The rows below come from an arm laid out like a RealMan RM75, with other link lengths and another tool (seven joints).
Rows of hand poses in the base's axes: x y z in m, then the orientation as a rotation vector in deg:
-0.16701, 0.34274, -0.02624, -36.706, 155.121, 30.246
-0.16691, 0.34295, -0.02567, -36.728, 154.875, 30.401
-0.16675, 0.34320, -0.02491, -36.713, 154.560, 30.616
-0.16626, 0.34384, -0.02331, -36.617, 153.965, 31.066
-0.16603, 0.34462, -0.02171, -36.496, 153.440, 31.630
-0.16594, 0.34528, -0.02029, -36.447, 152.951, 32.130
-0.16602, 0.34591, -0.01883, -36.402, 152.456, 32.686
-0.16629, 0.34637, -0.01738, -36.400, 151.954, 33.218
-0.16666, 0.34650, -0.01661, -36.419, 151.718, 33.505
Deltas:
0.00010, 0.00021, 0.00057, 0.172, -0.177, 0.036
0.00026, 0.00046, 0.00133, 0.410, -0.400, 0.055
0.00075, 0.00110, 0.00293, 0.897, -0.811, 0.050
0.00098, 0.00188, 0.00453, 1.439, -1.121, 0.044
0.00107, 0.00254, 0.00595, 1.918, -1.411, 0.080
0.00099, 0.00317, 0.00741, 2.435, -1.685, 0.128
0.00072, 0.00363, 0.00886, 2.933, -1.969, 0.204
0.00035, 0.00376, 0.00963, 3.187, -2.088, 0.259

